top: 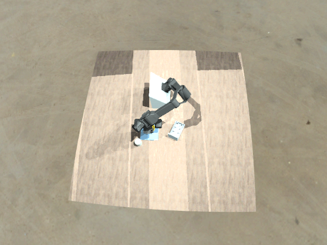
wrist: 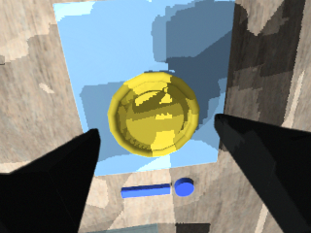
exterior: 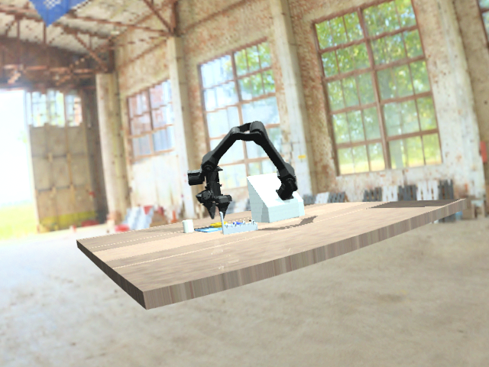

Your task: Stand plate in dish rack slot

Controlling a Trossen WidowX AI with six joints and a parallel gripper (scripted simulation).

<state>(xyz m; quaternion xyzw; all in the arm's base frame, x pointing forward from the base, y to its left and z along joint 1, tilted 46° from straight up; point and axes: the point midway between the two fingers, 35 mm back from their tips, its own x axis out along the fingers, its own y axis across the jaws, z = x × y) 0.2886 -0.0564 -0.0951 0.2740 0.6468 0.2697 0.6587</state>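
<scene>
My gripper tip is 20 mm above the yellow plate. Also, from my gripper tip: mat (10 mm ahead, 40 mm below); then blue spoon (100 mm behind, 10 mm to the right, 40 mm below); then white cup (110 mm ahead, 80 mm to the right, 10 mm below).
</scene>
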